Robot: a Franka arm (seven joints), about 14 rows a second.
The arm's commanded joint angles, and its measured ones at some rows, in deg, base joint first. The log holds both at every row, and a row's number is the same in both.
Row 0, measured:
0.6, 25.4, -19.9, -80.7, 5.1, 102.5, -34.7
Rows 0 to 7, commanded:
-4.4, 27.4, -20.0, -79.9, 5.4, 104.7, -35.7
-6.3, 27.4, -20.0, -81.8, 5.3, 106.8, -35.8
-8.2, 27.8, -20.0, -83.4, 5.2, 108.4, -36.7
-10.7, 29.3, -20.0, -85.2, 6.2, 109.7, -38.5
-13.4, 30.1, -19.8, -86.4, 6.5, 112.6, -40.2
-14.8, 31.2, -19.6, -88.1, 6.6, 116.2, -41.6
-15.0, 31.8, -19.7, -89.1, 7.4, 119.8, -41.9
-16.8, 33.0, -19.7, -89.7, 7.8, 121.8, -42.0
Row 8, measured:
-15.0, 32.0, -20.3, -88.5, 6.1, 118.3, -40.8
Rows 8 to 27, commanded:
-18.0, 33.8, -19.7, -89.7, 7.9, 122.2, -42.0
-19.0, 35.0, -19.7, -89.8, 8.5, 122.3, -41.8
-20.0, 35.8, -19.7, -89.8, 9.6, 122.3, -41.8
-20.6, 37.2, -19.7, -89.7, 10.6, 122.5, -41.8
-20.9, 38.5, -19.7, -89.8, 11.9, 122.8, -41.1
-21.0, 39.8, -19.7, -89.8, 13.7, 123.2, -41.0
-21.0, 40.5, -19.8, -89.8, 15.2, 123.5, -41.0
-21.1, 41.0, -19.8, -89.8, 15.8, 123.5, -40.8
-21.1, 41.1, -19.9, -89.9, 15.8, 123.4, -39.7
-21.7, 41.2, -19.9, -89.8, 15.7, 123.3, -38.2
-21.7, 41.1, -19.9, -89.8, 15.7, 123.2, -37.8
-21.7, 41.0, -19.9, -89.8, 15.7, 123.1, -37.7
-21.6, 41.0, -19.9, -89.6, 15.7, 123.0, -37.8
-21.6, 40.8, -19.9, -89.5, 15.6, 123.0, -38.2
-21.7, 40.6, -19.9, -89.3, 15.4, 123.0, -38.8
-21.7, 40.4, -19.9, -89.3, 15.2, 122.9, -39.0
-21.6, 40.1, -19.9, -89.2, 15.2, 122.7, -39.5
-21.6, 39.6, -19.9, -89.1, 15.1, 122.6, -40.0
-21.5, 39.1, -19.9, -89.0, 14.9, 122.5, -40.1
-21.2, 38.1, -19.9, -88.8, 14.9, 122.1, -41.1
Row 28, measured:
-21.0, 40.6, -20.3, -88.8, 14.7, 123.2, -39.1
